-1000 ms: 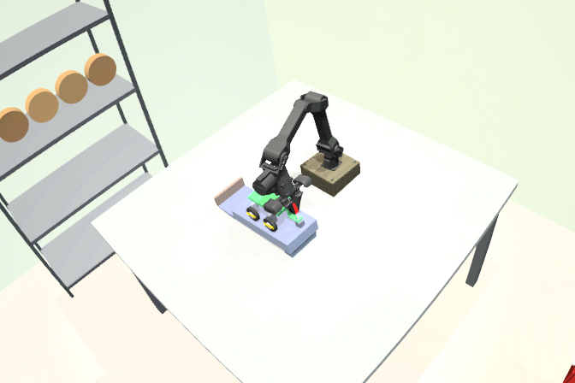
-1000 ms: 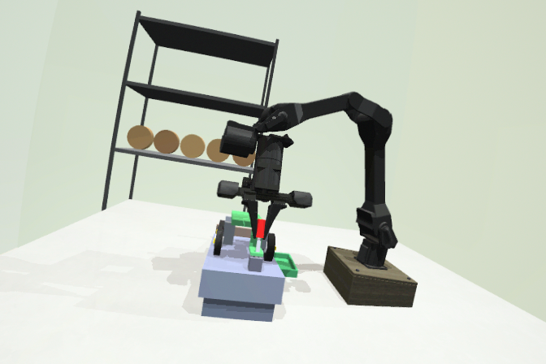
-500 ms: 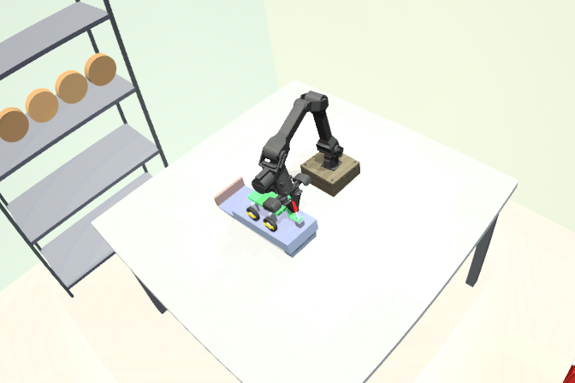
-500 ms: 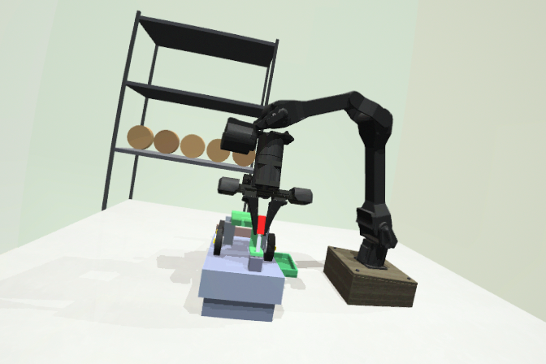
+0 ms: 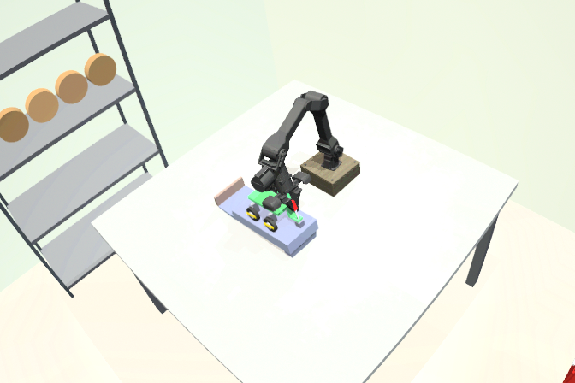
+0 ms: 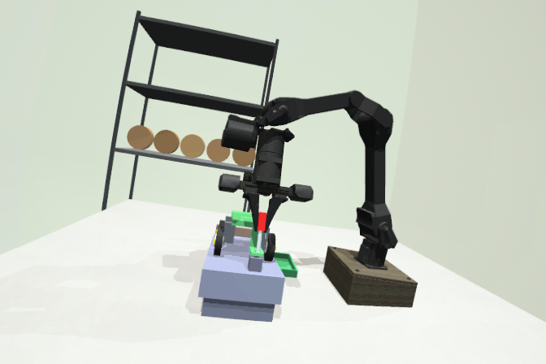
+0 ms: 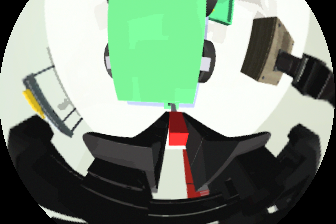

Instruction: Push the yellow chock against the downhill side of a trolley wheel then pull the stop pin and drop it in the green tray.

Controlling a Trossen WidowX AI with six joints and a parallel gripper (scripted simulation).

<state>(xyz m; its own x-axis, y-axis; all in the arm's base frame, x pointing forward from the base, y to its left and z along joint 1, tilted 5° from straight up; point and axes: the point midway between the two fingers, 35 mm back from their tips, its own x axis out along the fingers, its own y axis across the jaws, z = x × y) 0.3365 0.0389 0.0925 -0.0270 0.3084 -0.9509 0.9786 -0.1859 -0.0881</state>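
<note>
Now: gripper tip 14 cm past the green tray, 19 cm to the left of it and 16 cm above it. From my gripper tip the other things lie so: red-headed stop pin: right at my gripper tip; then trolley: 10 cm to the right, 4 cm below; then lavender ramp: 11 cm to the right, 11 cm below.
</note>
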